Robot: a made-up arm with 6 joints. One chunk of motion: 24 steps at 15 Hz.
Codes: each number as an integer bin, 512 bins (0 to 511) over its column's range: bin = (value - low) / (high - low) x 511, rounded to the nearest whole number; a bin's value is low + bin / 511 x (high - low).
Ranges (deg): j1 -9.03..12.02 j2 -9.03..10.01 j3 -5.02..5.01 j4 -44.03..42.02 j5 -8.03..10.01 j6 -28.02..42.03
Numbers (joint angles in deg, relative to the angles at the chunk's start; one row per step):
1: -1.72 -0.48 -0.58 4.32 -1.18 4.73
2: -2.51 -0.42 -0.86 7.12 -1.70 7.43
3: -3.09 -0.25 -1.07 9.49 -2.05 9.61
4: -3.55 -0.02 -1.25 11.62 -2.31 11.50
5: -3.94 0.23 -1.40 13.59 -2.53 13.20
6: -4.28 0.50 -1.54 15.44 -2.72 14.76
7: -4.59 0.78 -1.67 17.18 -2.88 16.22
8: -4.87 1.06 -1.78 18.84 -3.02 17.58
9: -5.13 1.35 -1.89 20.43 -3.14 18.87
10: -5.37 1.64 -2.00 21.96 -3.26 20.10
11: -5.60 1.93 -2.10 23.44 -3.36 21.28
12: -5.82 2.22 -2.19 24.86 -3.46 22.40
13: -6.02 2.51 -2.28 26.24 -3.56 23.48
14: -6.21 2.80 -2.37 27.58 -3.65 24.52
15: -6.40 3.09 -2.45 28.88 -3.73 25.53
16: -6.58 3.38 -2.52 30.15 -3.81 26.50
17: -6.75 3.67 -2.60 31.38 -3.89 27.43
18: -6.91 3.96 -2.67 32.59 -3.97 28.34
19: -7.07 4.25 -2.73 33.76 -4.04 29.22
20: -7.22 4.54 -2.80 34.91 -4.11 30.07
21: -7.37 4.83 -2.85 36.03 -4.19 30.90
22: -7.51 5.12 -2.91 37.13 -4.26 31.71
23: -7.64 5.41 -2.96 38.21 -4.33 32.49
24: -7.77 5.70 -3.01 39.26 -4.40 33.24
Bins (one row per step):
1: 177 229 226 287 194 239
2: 158 231 212 304 179 259
3: 144 236 201 318 169 275
4: 133 242 192 330 162 288
5: 124 249 184 342 156 301
6: 115 256 177 353 150 312
7: 108 263 171 363 146 323
8: 101 271 165 373 142 333
9: 95 279 159 383 139 342
10: 89 286 154 392 135 351
11: 83 294 149 401 132 360
12: 78 302 144 409 129 368
13: 73 310 140 417 127 376
14: 68 317 135 425 124 383
15: 64 325 131 433 122 391
16: 59 333 127 441 120 398
17: 55 341 123 448 117 404
18: 51 349 120 455 115 411
19: 48 356 117 462 113 418
20: 44 364 113 469 111 424
21: 40 372 111 475 109 430
22: 37 380 107 482 107 436
23: 34 388 105 488 105 441
24: 31 395 102 495 103 447

